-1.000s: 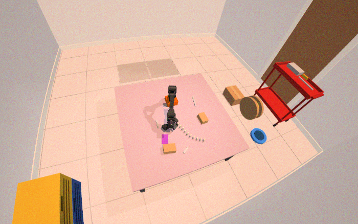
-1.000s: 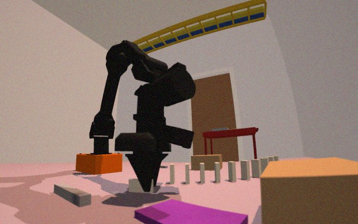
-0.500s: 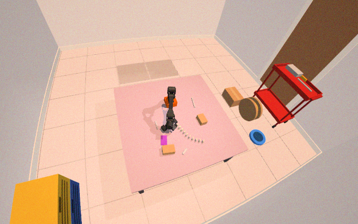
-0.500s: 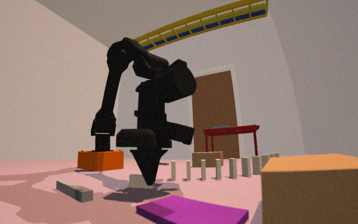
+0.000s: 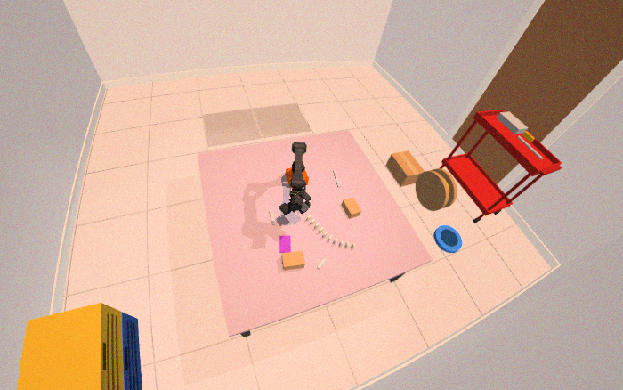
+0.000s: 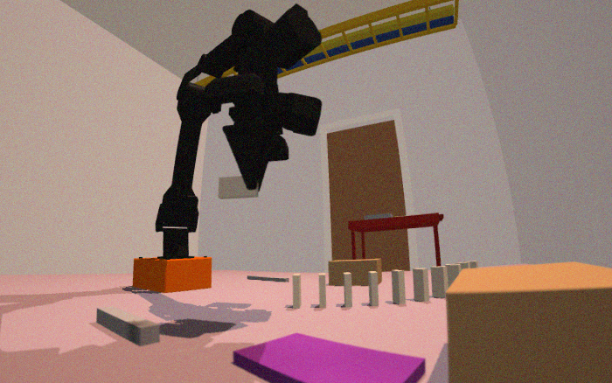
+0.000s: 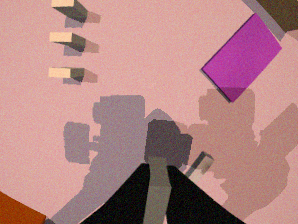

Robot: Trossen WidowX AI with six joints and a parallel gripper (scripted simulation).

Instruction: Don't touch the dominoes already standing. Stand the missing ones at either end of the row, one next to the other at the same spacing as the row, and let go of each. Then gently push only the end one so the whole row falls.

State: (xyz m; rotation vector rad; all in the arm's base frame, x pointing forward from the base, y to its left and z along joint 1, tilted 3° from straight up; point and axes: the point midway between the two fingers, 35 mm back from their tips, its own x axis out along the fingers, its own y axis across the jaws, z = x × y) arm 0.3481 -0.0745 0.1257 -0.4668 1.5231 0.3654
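Now: the magenta flat plate 15 cm below my gripper tip, 13 cm ahead of it and 6 cm to the right of it.
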